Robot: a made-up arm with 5 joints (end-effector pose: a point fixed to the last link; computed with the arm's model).
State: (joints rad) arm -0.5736 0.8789 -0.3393 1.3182 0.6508
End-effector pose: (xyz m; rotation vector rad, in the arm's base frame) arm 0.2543 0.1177 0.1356 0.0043 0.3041 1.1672
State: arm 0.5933 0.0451 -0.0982 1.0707 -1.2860
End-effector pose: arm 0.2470 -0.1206 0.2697 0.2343 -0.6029 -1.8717
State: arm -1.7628 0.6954 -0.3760 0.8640 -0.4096
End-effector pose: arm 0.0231 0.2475 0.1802 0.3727 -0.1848 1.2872
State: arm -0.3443 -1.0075 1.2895 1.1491 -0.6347
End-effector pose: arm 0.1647 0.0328 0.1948 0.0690 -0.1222 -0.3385
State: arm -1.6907 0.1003 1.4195 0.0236 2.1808
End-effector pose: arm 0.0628 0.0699 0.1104 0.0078 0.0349 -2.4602
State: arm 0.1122 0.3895 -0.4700 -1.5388 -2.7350
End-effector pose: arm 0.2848 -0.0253 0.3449 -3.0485 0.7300 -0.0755
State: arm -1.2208 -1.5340 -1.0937 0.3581 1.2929
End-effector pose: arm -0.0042 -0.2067 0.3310 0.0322 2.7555 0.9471
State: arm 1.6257 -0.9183 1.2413 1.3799 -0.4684
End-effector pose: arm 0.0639 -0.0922 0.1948 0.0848 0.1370 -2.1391
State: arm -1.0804 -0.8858 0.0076 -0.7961 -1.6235
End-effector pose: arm 0.0934 0.0414 0.4378 -2.9849 0.5880 -0.0460
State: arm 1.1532 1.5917 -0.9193 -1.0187 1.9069
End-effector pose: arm 0.1792 -0.2486 0.1144 -1.9417 -0.1266 0.4718
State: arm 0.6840 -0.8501 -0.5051 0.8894 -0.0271
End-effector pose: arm 0.0977 -0.0239 0.4410 -0.6198 -1.9750 -0.4733
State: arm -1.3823 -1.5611 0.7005 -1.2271 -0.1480
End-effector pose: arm 0.0705 -0.0039 0.3784 -1.9065 1.8910 0.3966
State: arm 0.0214 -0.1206 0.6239 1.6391 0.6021
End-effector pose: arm 0.2052 -0.0040 0.1985 0.1639 0.5545 0.5173
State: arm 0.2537 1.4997 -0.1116 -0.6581 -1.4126
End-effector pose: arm 0.2469 -0.0470 0.0231 0.5378 -0.7797 -1.6022
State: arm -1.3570 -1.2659 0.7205 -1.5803 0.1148
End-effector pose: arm 0.0786 0.0340 0.3710 -1.6108 2.1391 0.4980
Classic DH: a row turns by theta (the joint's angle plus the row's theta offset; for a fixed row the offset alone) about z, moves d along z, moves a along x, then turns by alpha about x. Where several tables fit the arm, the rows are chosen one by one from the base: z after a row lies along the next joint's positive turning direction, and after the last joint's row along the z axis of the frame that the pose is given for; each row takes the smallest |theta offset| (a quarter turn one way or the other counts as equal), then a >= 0, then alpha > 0; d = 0 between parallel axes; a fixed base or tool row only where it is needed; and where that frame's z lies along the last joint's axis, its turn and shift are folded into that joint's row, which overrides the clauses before.
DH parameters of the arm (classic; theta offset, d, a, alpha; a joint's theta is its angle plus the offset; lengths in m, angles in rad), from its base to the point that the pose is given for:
base (fixed): 0 0 0.0701 3.1416
joint 1: 0 -0.2057 0.0246 1.5708
joint 2: -1.3268 0 0.0948 0
joint 3: 1.2886 0 0.1387 0
joint 4: -1.5326 -0.0011 0 1.5708
joint 5: -0.0487 -0.0464 0 0

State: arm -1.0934 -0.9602 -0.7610 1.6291 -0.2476
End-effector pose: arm 0.0631 -0.0160 0.4177 1.0874 -1.3046 0.6010
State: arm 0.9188 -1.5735 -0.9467 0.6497 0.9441
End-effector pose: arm -0.0503 0.1559 0.3491 2.2386 1.7507 -0.0050
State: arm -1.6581 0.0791 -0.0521 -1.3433 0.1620
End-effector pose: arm 0.0533 0.2044 0.3421 2.0701 -2.1246 0.2939
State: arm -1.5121 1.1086 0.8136 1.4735 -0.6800
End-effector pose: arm 0.0729 0.0294 0.1059 -1.6747 0.8098 0.5493
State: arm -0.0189 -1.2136 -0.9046 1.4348 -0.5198
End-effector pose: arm -0.0241 -0.0029 0.4042 0.6574 -2.1737 -0.2929
